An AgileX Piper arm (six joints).
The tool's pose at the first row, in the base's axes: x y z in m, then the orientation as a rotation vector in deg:
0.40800, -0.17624, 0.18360, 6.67, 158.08, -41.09
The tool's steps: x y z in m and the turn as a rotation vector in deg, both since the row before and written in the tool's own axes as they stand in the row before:
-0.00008, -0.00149, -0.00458, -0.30, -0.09, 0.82
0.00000, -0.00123, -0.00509, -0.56, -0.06, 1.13
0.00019, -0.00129, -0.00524, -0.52, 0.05, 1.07
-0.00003, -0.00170, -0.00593, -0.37, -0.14, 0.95
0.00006, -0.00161, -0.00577, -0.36, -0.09, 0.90
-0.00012, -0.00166, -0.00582, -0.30, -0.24, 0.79
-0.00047, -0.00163, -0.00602, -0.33, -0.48, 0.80
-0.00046, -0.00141, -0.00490, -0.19, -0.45, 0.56
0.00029, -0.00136, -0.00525, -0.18, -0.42, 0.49
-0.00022, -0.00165, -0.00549, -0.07, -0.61, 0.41
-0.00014, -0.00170, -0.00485, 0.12, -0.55, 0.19
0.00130, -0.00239, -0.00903, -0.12, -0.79, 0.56
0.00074, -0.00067, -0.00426, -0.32, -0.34, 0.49
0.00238, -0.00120, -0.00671, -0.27, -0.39, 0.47
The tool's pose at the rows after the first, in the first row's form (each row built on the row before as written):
0.40669, -0.17531, 0.18814, 7.70, 157.88, -40.45
0.40518, -0.17393, 0.19296, 9.10, 157.70, -39.37
0.40341, -0.17257, 0.19788, 10.47, 157.61, -38.37
0.40156, -0.17131, 0.20363, 11.63, 157.32, -37.60
0.39964, -0.17007, 0.20917, 12.74, 157.08, -36.86
0.39783, -0.16890, 0.21483, 13.65, 156.70, -36.22
0.39625, -0.16767, 0.22076, 14.47, 156.09, -35.53
0.39495, -0.16678, 0.22563, 15.01, 155.54, -35.10
0.39282, -0.16562, 0.23049, 15.46, 155.04, -34.70
0.39096, -0.16468, 0.23584, 15.76, 154.35, -34.47
0.38915, -0.16406, 0.24061, 15.84, 153.74, -34.57
0.38448, -0.16202, 0.24854, 16.25, 152.85, -34.23
0.38223, -0.16064, 0.25203, 16.68, 152.45, -33.64
0.37750, -0.15848, 0.25704, 17.08, 152.00, -33.13

